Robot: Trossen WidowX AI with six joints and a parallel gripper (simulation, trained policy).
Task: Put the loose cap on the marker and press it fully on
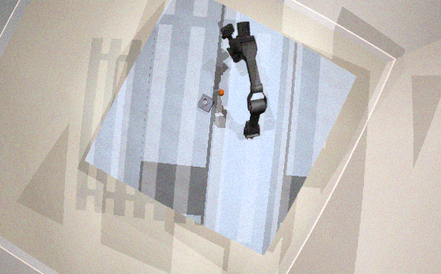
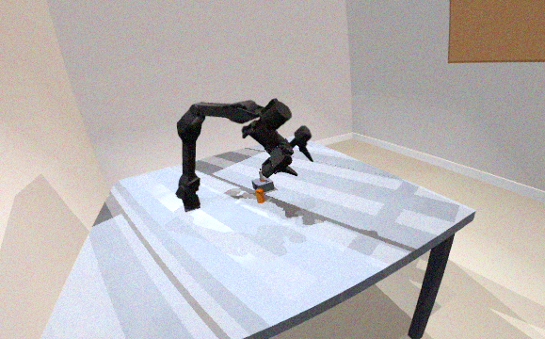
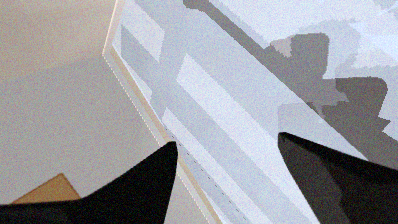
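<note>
The orange cap lies 10 cm behind my gripper tip, 22 cm to the left of it and 16 cm below it. From my gripper tip the other things lie so: holder block (4 cm behind, 32 cm to the left, 17 cm below).
</note>
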